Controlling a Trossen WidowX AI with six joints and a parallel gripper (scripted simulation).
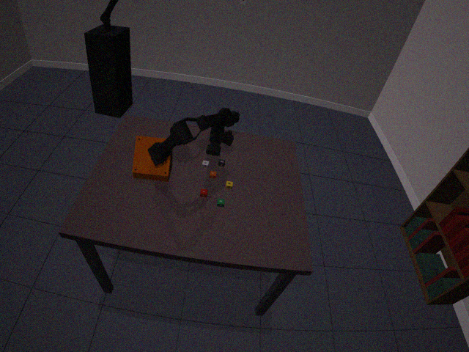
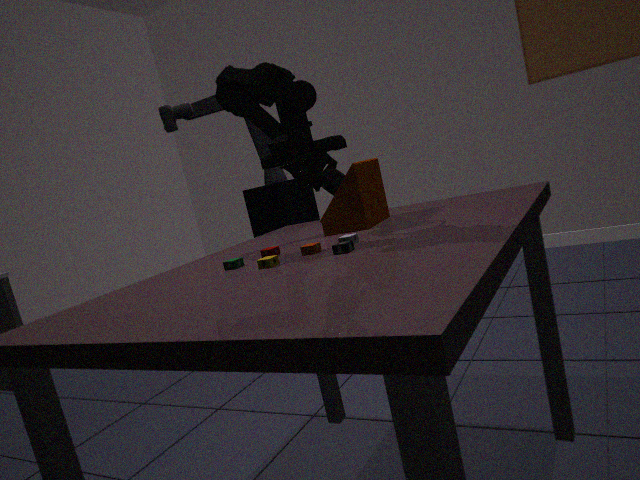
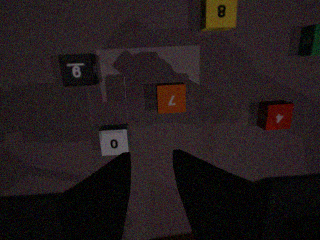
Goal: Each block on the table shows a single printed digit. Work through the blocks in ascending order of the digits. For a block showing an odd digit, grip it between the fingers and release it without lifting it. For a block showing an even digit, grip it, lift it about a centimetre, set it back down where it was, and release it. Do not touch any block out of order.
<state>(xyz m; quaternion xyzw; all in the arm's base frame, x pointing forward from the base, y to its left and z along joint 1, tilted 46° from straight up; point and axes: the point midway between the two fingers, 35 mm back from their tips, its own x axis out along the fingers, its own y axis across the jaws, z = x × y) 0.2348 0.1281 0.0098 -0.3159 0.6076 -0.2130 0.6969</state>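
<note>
Now: the green block 19 cm to the right of my gripper tip, 12 cm below it and 9 cm ahead of it. From my gripper tip the other things lie so: orange block: 12 cm below, 2 cm to the right, 2 cm ahead; dark block: 12 cm below, 8 cm to the left, 4 cm ahead; white block: 12 cm below, 4 cm to the left, 4 cm behind.
</note>
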